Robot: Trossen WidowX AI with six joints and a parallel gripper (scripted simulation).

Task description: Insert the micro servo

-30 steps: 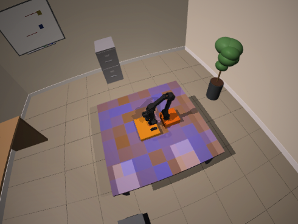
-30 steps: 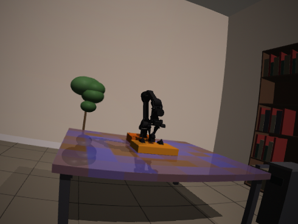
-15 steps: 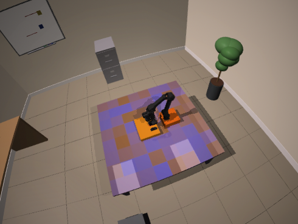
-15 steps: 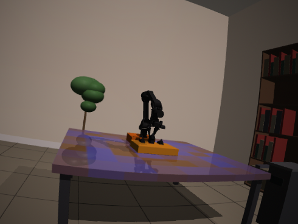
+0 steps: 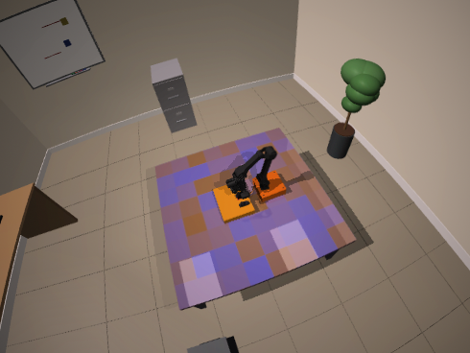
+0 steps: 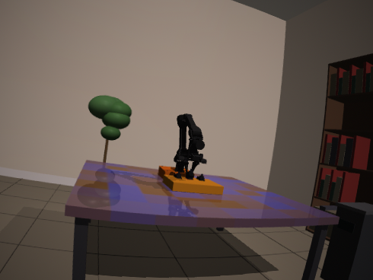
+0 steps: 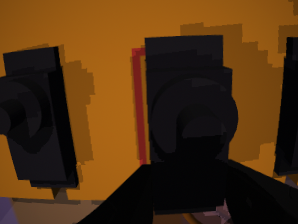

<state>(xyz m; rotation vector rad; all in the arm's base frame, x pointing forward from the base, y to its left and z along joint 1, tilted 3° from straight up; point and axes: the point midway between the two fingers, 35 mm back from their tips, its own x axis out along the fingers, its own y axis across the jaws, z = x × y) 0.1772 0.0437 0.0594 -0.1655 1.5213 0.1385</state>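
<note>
Right now my gripper tip is 120 mm short of the orange deck, 60 mm above it and 20 mm to the right of it.
</note>
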